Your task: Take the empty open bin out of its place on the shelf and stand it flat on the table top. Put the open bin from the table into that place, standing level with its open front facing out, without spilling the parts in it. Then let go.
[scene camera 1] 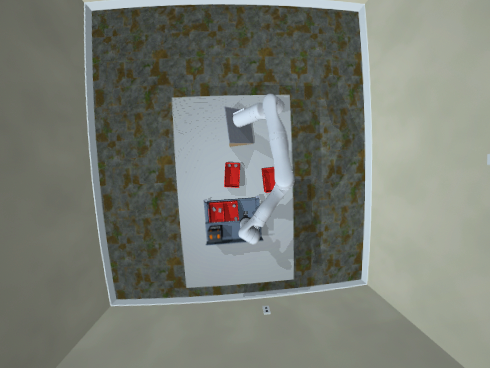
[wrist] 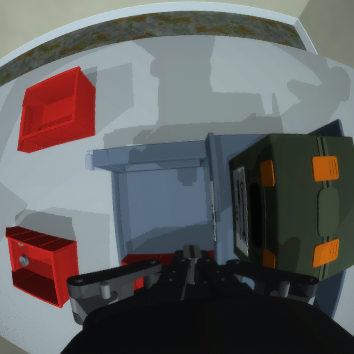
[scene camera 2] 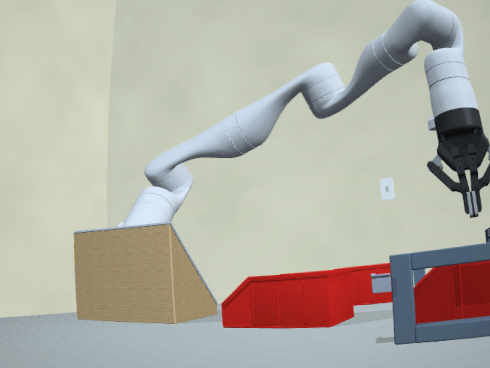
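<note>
The empty red bin stands upright on the table, apart from the blue-grey shelf. A second red bin stands on the table with small grey parts near its low front. The shelf's open place holds no bin; its floor shows in the wrist view. My gripper is shut and empty, above the shelf; the arm mostly hides it in scene camera 1.
Two red bins with parts stand side by side in the shelf; the gripper partly hides the nearer one in the wrist view. A dark green toolbox with orange latches stands on the shelf. The arm's wooden base block is beyond the table bins.
</note>
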